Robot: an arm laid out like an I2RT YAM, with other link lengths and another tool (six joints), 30 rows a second.
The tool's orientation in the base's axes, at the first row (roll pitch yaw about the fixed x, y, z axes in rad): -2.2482 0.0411 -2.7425
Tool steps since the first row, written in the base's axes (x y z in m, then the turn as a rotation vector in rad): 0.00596 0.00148 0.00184 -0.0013 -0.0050 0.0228; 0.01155 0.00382 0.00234 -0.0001 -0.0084 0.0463; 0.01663 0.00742 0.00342 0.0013 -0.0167 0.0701; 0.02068 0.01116 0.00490 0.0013 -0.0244 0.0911; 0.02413 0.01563 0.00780 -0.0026 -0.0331 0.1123; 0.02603 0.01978 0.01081 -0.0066 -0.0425 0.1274; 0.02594 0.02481 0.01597 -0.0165 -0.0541 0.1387; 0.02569 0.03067 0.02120 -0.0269 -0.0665 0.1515; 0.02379 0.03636 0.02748 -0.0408 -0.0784 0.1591; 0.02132 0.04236 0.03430 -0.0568 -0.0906 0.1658
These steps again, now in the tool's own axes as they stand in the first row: -0.00614 -0.00184 -0.00025 0.0022 -0.0204 -0.0112; -0.01221 -0.00204 -0.00040 0.0015 -0.0410 -0.0231; -0.01833 -0.00184 -0.00196 0.0024 -0.0647 -0.0317; -0.02357 -0.00166 -0.00422 0.0045 -0.0856 -0.0394; -0.02860 -0.00202 -0.00807 0.0106 -0.1064 -0.0477; -0.03209 -0.00232 -0.01227 0.0173 -0.1228 -0.0518; -0.03417 -0.00335 -0.01910 0.0305 -0.1364 -0.0539; -0.03643 -0.00391 -0.02660 0.0444 -0.1514 -0.0566; -0.03715 -0.00504 -0.03518 0.0615 -0.1614 -0.0575; -0.03748 -0.00628 -0.04451 0.0807 -0.1704 -0.0582
